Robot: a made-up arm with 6 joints. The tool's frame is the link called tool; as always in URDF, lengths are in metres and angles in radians. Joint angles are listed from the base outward. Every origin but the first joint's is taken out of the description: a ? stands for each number. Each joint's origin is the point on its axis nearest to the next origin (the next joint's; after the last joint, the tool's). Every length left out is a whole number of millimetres.
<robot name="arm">
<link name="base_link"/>
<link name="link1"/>
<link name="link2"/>
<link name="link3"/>
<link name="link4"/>
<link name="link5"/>
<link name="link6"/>
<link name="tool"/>
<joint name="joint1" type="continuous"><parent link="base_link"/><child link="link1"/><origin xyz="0.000 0.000 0.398" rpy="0.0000 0.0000 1.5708"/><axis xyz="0 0 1"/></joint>
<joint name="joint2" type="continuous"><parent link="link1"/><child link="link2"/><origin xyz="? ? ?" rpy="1.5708 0.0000 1.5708"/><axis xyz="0 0 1"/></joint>
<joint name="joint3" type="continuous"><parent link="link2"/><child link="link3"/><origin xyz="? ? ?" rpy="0.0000 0.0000 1.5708"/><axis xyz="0 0 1"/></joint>
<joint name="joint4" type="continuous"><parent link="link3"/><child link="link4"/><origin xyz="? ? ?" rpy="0.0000 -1.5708 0.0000"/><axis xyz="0 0 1"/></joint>
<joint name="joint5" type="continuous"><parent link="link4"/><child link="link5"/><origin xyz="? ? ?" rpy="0.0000 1.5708 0.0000"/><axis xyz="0 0 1"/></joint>
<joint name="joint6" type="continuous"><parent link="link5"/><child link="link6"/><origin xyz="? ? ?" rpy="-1.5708 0.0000 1.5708"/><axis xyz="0 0 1"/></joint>
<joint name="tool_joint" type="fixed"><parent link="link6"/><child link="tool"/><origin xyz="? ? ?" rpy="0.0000 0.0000 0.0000"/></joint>
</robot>
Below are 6 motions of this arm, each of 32 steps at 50 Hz.
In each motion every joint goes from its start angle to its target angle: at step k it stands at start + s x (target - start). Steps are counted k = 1, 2, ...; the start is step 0. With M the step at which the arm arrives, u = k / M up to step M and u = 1 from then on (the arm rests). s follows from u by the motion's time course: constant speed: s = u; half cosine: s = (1 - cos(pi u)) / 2; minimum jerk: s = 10 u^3 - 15 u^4 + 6 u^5.
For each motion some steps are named. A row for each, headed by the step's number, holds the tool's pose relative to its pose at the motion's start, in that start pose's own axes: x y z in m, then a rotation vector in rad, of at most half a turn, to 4 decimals.
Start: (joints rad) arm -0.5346 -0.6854 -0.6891 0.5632 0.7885 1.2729
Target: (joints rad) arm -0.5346 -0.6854 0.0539 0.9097 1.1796 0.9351
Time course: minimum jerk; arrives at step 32
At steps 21, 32:
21: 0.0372 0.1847 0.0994 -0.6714 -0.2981 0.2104
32: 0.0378 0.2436 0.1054 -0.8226 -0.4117 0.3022

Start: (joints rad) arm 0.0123 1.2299 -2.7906 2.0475 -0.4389 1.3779
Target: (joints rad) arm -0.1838 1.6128 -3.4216 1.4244 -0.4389 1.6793
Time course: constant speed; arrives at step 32
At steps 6, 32:
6: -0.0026 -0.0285 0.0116 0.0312 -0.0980 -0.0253
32: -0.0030 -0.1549 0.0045 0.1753 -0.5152 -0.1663

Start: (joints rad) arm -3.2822 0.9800 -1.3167 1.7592 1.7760 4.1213
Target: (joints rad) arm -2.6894 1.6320 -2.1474 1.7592 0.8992 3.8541
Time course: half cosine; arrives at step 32
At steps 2, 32:
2: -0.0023 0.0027 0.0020 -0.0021 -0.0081 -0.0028
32: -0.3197 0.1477 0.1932 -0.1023 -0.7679 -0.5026

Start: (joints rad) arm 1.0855 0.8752 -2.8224 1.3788 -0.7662 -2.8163
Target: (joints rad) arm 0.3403 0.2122 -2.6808 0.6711 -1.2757 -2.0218
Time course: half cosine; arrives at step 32
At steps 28, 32:
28: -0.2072 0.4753 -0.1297 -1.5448 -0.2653 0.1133
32: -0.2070 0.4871 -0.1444 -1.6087 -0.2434 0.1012

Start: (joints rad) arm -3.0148 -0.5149 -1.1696 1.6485 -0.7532 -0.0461
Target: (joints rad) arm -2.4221 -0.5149 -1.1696 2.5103 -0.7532 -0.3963
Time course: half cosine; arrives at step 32
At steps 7, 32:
7: -0.0112 0.0106 -0.0015 -0.0737 -0.0713 0.0314
32: -0.0958 0.0786 -0.0717 -0.6912 -0.6968 0.1343

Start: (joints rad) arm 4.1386 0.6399 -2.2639 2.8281 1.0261 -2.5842
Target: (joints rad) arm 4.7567 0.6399 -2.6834 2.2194 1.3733 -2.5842
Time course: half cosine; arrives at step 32
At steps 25, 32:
25: 0.0842 -0.3684 0.0935 0.8718 0.5207 0.0829
32: 0.1074 -0.4103 0.0911 0.9629 0.6059 0.0890

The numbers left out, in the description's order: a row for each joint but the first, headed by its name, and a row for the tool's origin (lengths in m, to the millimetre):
joint2: 0.000 0.000 0.000
joint3: -0.077 0.409 0.000
joint4: -0.247 0.056 0.000
joint5: 0.000 0.000 0.000
joint6: -0.079 0.062 0.000
tool: 0.000 0.000 0.000

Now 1 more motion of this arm.
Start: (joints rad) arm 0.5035 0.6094 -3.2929 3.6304 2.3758 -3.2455
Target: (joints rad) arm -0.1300 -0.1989 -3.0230 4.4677 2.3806 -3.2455
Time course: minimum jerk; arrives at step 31
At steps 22, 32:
22: -0.1548 -0.1774 0.2832 -0.3362 0.3556 0.0493
32: -0.1453 -0.2329 0.3184 -0.4099 0.3729 0.0926

